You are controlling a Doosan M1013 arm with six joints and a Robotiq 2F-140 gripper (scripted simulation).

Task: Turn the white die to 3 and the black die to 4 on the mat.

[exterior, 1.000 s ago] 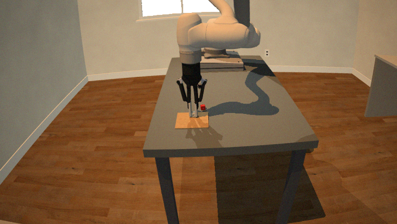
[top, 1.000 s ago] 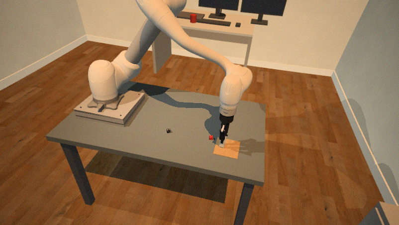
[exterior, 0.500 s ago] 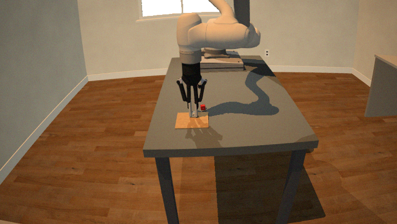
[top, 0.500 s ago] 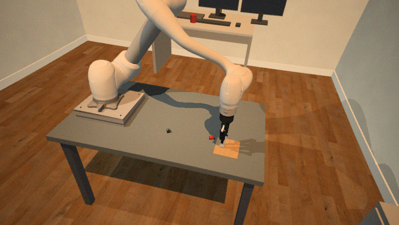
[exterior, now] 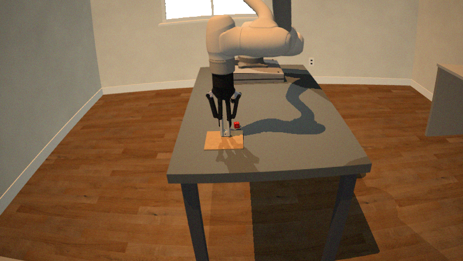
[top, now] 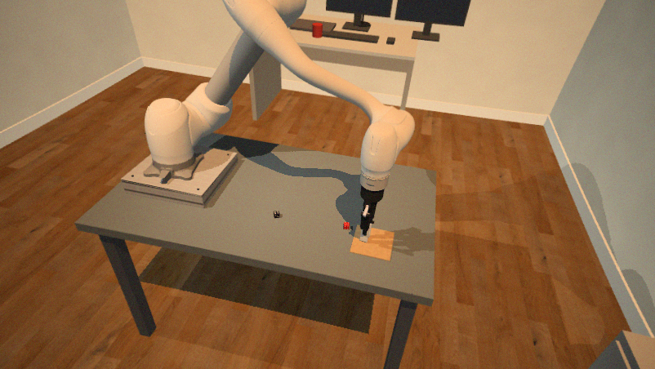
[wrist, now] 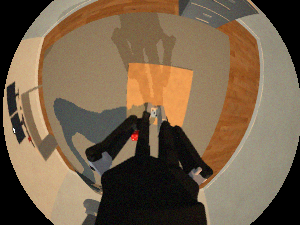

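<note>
The white die lies 30 mm below my hand. From my hand the other things lie so: orange mat: 30 mm ahead, 10 mm to the right, 40 mm below; black die: 330 mm behind, 90 mm to the left, 30 mm below; red die: 70 mm behind, 50 mm to the left, 30 mm below.
</note>
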